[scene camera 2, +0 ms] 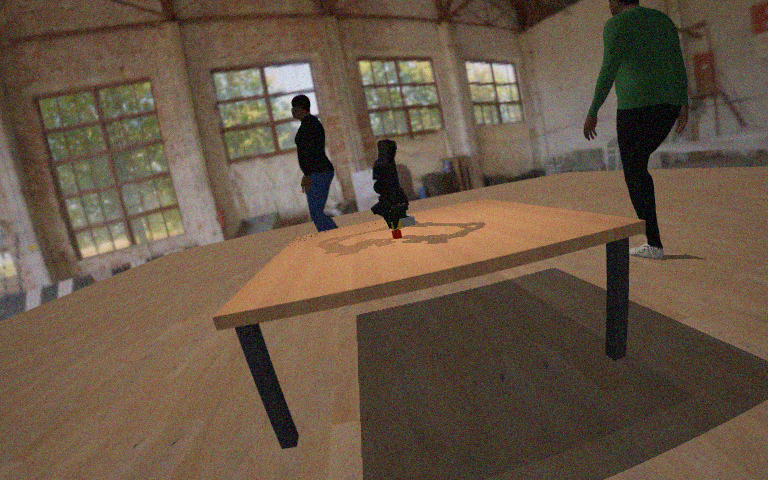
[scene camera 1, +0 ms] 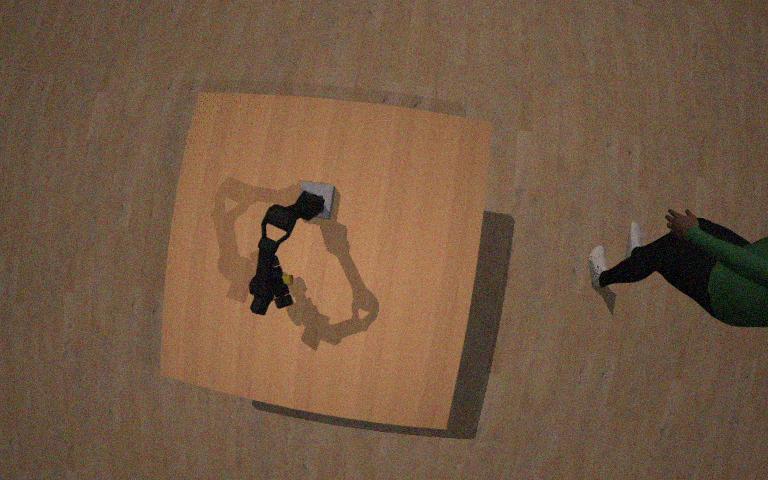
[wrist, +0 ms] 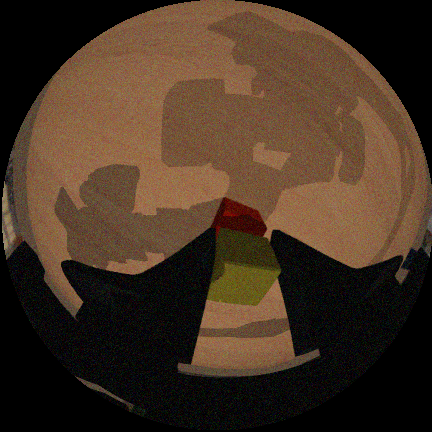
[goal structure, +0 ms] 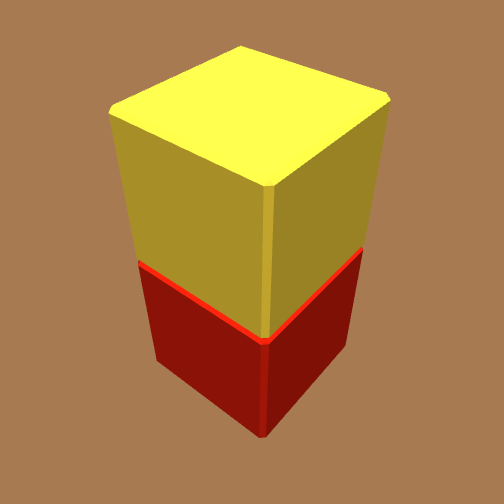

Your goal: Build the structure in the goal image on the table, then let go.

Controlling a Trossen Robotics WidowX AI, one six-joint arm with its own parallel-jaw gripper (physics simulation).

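Pixels of known places: gripper, fingertip midpoint: [scene camera 2: 393, 228] [scene camera 1: 283, 280] [wrist: 243, 235]; arm's base, link origin: [scene camera 2: 401, 217] [scene camera 1: 314, 204].
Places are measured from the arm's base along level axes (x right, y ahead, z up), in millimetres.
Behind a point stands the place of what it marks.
My gripper [scene camera 1: 285, 282] @[z 0, x 139, y 280 mm] [scene camera 2: 396, 224] @[z 0, x 139, y 280 mm] [wrist: 243, 235] @[z 0, x 139, y 280 mm] points down and is shut on a yellow block, with a dark finger on each side. The yellow block [scene camera 1: 288, 279] @[z 27, x 110, y 276 mm] [scene camera 2: 399, 225] @[z 9, x 114, y 293 mm] [wrist: 242, 285] @[z 27, x 124, y 277 mm] sits between the fingertips. A red block [scene camera 2: 397, 233] @[z -21, x 130, y 296 mm] [wrist: 245, 215] @[z -17, x 145, y 279 mm] is directly below the yellow one and a little offset from it in the wrist view. It appears to stand on the table [scene camera 1: 396, 254] @[z -43, x -299, y 204 mm] [scene camera 2: 351, 266] @[z -43, x 385, y 553 mm]. Whether the two blocks touch cannot be told for sure. The red block does not show in scene camera 1.
The arm's grey base [scene camera 1: 327, 198] @[z -1, x -50, y -20 mm] [scene camera 2: 407, 220] @[z -15, x -13, y 48 mm] stands on the table behind the blocks. Arm shadows fall around them. A person in a green top [scene camera 1: 736, 288] [scene camera 2: 645, 62] and a person in a black top [scene camera 2: 310, 144] stand off the table.
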